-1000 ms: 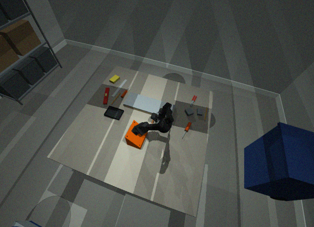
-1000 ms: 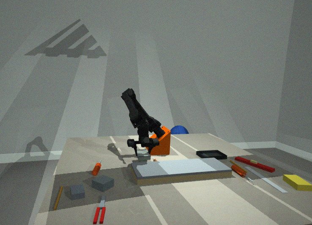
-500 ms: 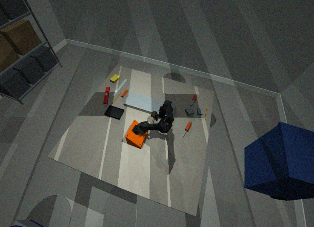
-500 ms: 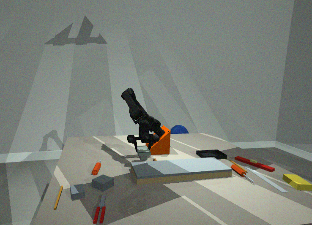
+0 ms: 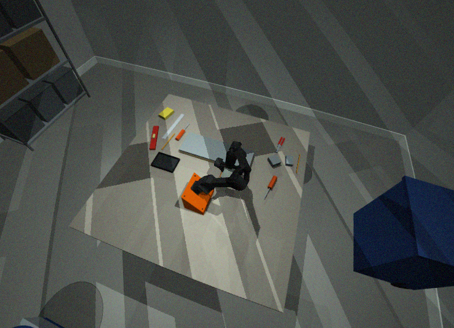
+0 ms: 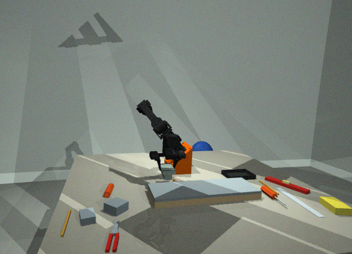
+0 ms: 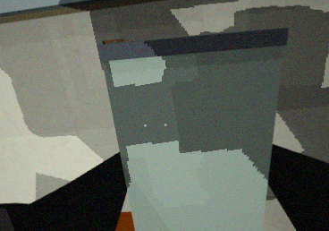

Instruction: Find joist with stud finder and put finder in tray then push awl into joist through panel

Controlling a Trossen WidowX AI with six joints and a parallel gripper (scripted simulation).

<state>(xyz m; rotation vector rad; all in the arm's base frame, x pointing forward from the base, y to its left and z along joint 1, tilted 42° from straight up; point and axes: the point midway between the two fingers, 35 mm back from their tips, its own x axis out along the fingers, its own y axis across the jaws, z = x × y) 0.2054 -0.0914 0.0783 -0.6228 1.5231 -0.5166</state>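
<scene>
Right now the awl is 60 mm below my gripper tip, 50 mm to the left of it and 10 mm behind it. The rest, counted from my gripper tip: ruler (590 mm to the left, 250 mm ahead, 70 mm below); stud finder (30 mm below, 20 mm ahead); black tray (450 mm to the left, 80 mm behind, 60 mm below).
</scene>
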